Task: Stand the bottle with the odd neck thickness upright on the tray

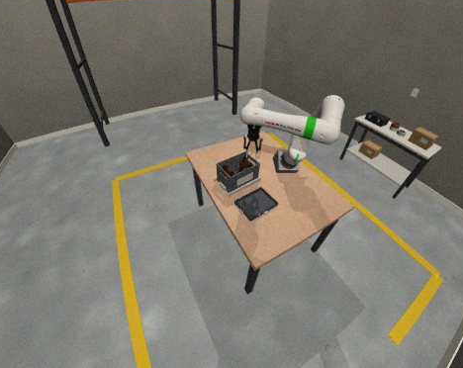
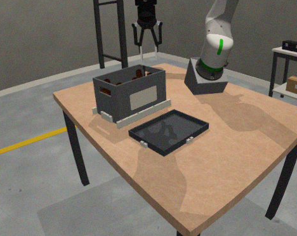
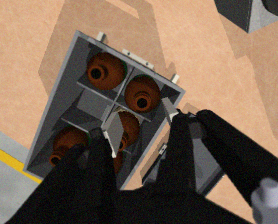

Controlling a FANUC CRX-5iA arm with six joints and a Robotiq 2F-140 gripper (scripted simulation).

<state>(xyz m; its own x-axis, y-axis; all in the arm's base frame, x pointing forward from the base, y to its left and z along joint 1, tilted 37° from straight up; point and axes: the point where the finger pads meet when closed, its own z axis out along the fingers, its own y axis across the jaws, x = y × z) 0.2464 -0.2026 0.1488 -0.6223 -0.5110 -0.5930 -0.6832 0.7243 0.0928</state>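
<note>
The bottle is 17 cm below my hand and 9 cm to the right of it. Also, from my hand: dark tray: 24 cm below, 23 cm to the left, 11 cm ahead; then dark grey crate: 17 cm below, 9 cm ahead, 4 cm to the right.
</note>
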